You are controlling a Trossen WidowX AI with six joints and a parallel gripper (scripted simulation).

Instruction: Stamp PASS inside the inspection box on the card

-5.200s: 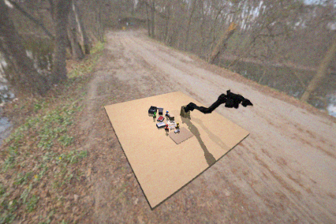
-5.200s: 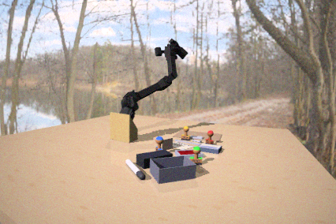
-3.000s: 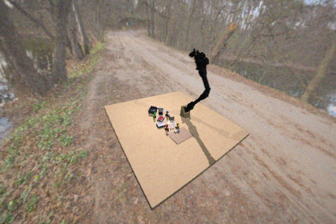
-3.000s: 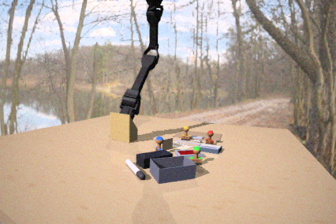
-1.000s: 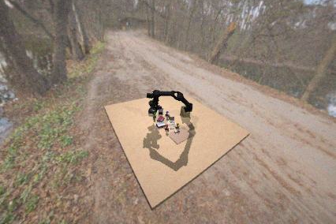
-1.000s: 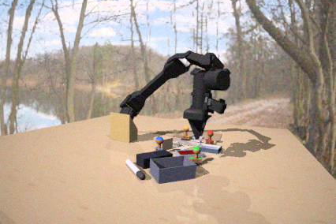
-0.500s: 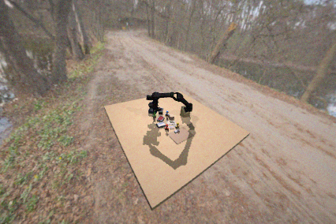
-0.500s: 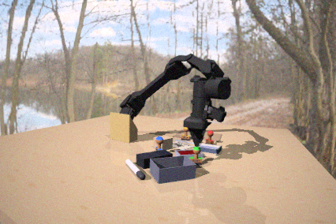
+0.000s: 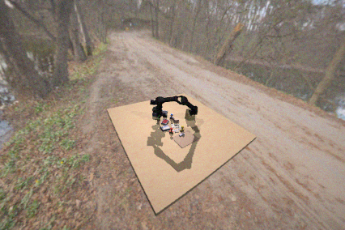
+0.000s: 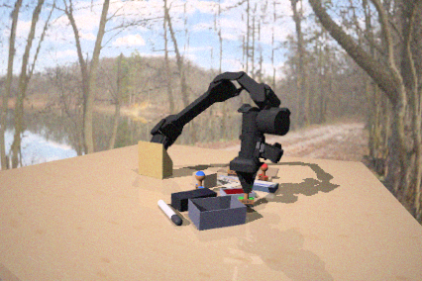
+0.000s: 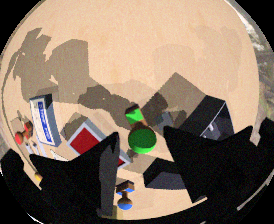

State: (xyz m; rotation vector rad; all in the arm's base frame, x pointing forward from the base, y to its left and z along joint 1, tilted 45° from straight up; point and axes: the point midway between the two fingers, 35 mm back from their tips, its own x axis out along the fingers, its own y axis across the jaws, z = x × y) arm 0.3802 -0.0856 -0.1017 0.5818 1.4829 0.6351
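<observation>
Right now the green-knobbed stamp is 3 cm below my gripper tip. Also, from my gripper tip: dark tray: 12 cm to the right, 4 cm behind, 3 cm below; red ink pad: 7 cm to the left, 5 cm behind, 4 cm below; black block: 13 cm behind, 6 cm to the right, 3 cm below.
</observation>
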